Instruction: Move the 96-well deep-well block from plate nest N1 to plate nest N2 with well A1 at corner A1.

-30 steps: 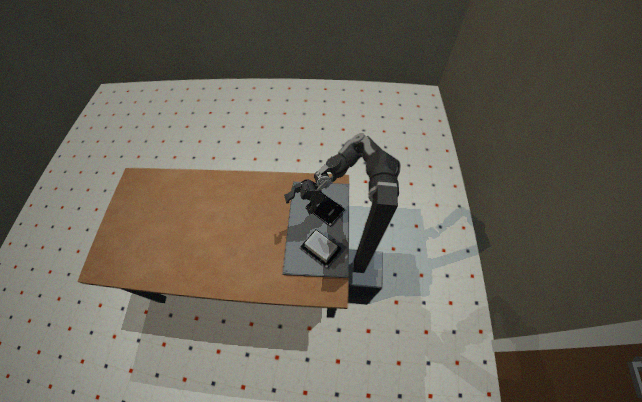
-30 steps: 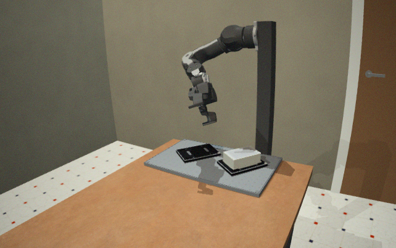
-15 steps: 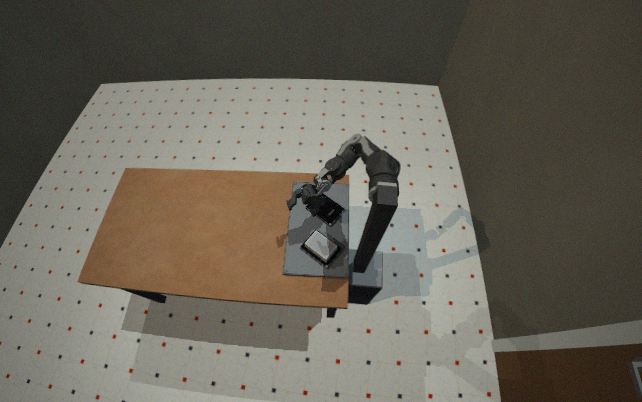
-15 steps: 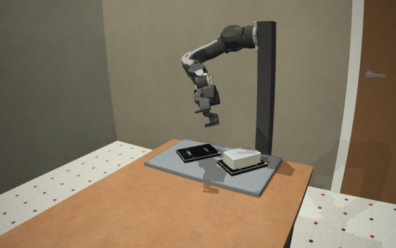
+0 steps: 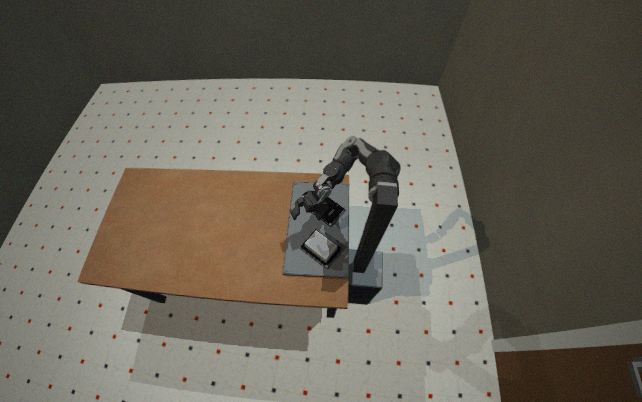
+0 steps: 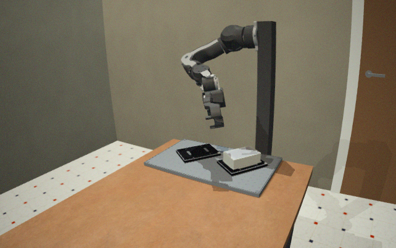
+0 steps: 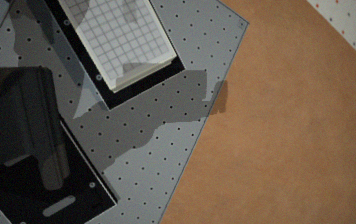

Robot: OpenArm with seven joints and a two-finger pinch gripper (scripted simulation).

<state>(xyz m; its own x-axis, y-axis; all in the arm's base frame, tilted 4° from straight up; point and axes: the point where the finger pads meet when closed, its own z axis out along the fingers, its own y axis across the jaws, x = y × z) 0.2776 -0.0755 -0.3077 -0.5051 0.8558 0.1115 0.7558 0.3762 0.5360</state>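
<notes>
The deep-well block is 150 mm below my hand, 80 mm behind it and 70 mm to the left of it. The rest, counted from my hand: plate nest N1 (180 mm below, 80 mm behind, 70 mm to the left); A1 label (170 mm below, 160 mm to the left, 110 mm behind); plate nest N2 (180 mm below, 140 mm to the right, 80 mm behind).
</notes>
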